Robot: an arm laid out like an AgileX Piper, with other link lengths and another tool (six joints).
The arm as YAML. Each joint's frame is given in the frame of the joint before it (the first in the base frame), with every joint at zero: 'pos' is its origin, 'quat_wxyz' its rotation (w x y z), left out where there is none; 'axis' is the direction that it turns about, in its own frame. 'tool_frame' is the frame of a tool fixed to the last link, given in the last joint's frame.
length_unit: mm
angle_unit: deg
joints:
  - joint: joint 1
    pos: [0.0, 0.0, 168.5]
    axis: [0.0, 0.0, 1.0]
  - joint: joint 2
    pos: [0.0, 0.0, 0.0]
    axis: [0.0, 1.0, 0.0]
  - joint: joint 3
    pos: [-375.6, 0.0, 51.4]
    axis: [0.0, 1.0, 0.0]
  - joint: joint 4
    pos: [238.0, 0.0, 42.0]
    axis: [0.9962, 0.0, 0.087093]
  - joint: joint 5
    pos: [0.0, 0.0, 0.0]
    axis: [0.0, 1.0, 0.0]
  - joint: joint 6
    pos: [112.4, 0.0, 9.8]
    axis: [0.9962, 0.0, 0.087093]
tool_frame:
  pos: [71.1, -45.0, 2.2]
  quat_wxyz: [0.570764, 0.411, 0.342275, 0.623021]
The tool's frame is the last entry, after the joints.
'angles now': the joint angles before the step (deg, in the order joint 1, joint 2, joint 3, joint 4, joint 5, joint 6). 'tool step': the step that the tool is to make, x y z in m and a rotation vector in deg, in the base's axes. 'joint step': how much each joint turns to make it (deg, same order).
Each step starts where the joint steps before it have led.
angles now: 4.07 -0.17 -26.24 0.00 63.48 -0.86
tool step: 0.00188 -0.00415 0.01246 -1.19 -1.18 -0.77
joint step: 0.00 1.14 -1.43 -1.49 -0.80 0.00
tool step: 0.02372 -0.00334 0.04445 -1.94 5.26 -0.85
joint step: -0.01 12.09 -6.36 -1.77 -0.34 0.00
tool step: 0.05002 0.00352 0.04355 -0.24 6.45 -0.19
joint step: 0.01 15.36 -7.45 -0.06 -1.44 0.40
